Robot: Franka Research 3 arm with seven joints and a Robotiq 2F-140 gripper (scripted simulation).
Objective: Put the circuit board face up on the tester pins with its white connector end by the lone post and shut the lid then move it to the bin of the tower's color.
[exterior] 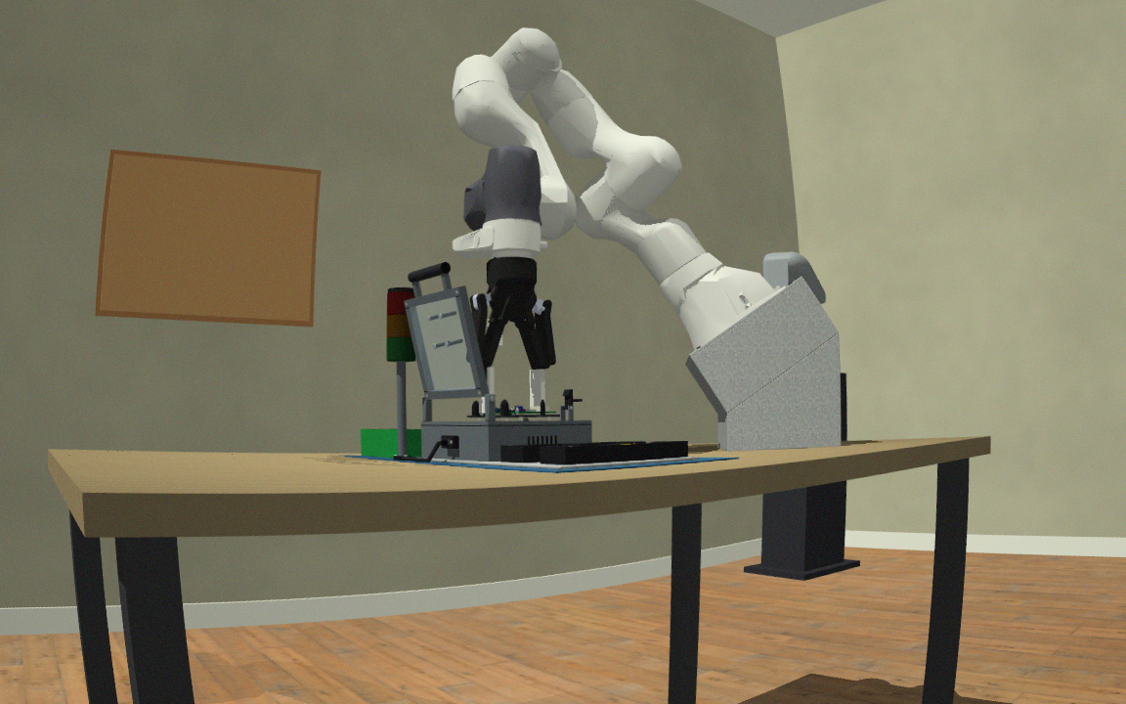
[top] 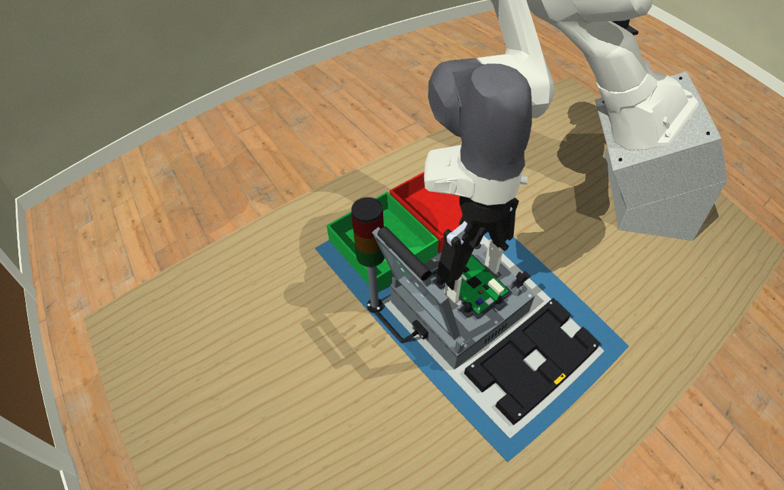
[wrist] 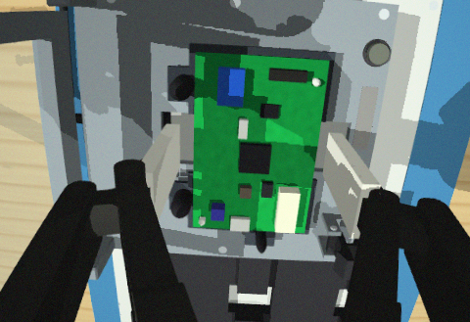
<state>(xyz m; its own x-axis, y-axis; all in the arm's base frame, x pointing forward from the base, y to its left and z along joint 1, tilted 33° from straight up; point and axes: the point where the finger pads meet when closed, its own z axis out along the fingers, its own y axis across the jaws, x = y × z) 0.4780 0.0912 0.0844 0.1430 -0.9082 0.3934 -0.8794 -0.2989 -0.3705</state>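
Now: hand 2 cm above the green circuit board. Round my hand: clear lid 12 cm ahead, 9 cm above, 2 cm to the left; latch hook 7 cm behind, 5 cm to the left, 1 cm below; tester plate 3 cm below, 1 cm to the left.
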